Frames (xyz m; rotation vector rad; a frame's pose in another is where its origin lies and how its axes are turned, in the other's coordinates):
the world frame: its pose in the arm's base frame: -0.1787 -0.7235 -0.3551 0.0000 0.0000 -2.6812
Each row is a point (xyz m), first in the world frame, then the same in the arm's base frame.
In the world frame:
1: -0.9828 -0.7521 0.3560
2: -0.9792 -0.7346 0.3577
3: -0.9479 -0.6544 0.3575
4: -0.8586 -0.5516 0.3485
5: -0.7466 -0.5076 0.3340
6: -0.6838 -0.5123 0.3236
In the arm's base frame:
1: 0.3676 0.3869 0.0009
2: 0.3722 0.3697 0.0026
3: 0.3798 0.2839 0.0024
4: 0.3454 0.1521 -0.0066
5: 0.2646 0.0630 -0.0211
6: 0.2063 0.0393 -0.0315

